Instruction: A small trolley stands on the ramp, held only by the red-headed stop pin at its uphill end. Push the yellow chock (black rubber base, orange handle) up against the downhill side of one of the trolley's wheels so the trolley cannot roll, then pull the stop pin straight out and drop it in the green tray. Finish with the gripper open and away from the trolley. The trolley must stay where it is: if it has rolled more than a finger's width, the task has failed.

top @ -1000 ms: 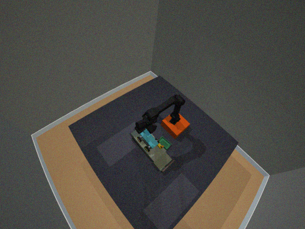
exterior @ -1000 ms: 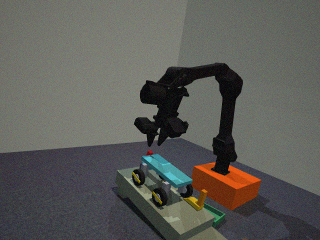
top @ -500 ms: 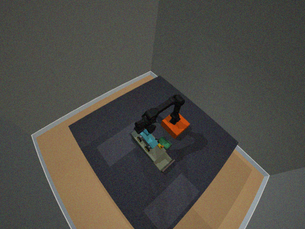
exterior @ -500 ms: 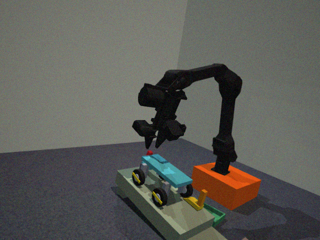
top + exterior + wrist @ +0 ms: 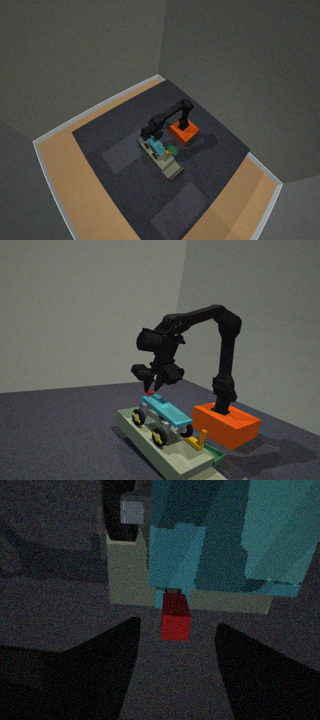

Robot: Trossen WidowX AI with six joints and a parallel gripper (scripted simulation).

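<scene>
My gripper tip is 4 cm above the red-headed stop pin and 1 cm to the left of it. Also, from my gripper tip: trolley: 10 cm to the left, 6 cm below, 4 cm ahead; then yellow chock: 20 cm to the left, 9 cm below; then green tray: 21 cm to the left, 18 cm below, 7 cm behind.
</scene>
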